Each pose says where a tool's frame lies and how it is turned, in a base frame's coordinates. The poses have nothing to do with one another.
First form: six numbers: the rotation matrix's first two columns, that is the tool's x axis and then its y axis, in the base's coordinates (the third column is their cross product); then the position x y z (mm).
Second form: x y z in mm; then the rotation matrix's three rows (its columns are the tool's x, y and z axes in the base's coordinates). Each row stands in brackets. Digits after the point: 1 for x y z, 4 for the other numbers.
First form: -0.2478 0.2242 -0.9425 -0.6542 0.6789 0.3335 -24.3 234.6 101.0
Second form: [-24.3 234.6 101.0], [[-0.2478 -0.6542 0.7146], [0.2242 0.6789 0.6992], [-0.9425 0.3335 -0.0216]]
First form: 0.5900 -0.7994 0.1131 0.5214 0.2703 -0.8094 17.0 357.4 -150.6
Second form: [17.0 357.4 -150.6], [[0.5900 0.5214 0.6165], [-0.7994 0.2703 0.5365], [0.1131 -0.8094 0.5763]]
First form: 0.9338 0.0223 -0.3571 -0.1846 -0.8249 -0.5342 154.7 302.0 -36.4
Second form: [154.7 302.0 -36.4], [[0.9338 -0.1846 -0.3065], [0.0223 -0.8249 0.5648], [-0.3571 -0.5342 -0.7662]]
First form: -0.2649 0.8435 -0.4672 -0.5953 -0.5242 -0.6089 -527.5 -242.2 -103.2
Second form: [-527.5 -242.2 -103.2], [[-0.2649 -0.5953 -0.7585], [0.8435 -0.5242 0.1168], [-0.4672 -0.6089 0.6410]]
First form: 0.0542 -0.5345 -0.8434 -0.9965 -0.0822 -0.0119 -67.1 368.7 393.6
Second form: [-67.1 368.7 393.6], [[0.0542 -0.9965 -0.0630], [-0.5345 -0.0822 0.8411], [-0.8434 -0.0119 -0.5371]]
